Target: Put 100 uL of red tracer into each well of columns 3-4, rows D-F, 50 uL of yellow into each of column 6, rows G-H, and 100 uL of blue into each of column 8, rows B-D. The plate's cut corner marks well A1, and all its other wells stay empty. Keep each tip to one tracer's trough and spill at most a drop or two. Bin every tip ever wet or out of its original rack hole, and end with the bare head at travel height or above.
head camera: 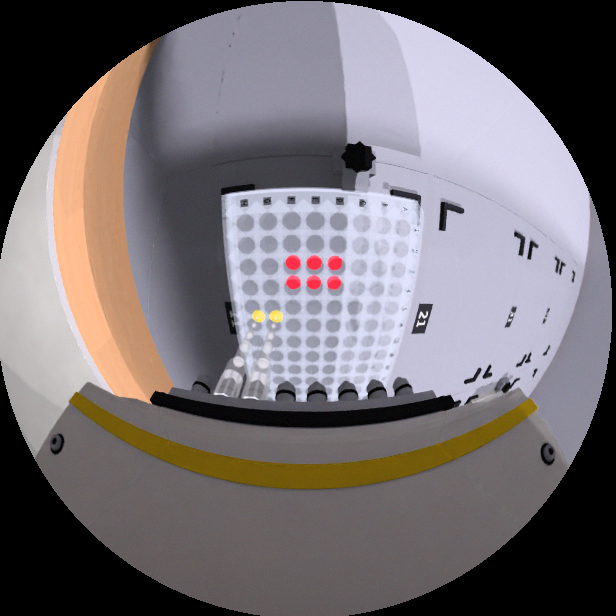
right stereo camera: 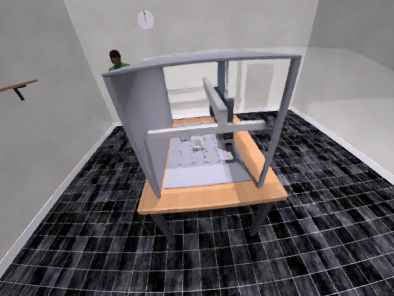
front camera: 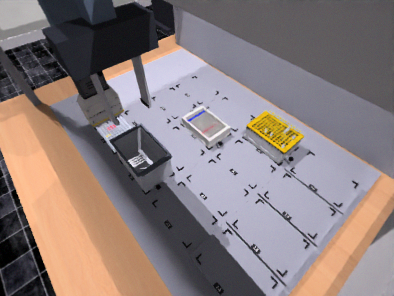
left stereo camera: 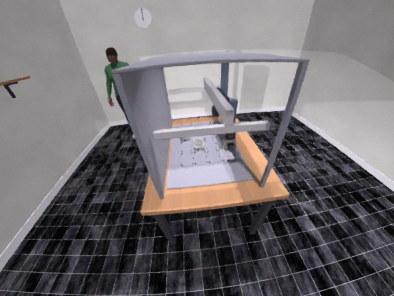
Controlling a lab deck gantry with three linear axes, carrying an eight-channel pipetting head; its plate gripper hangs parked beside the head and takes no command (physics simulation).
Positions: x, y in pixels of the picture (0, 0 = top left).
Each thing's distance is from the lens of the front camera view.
grey wall (front camera: 353, 123): 72 cm
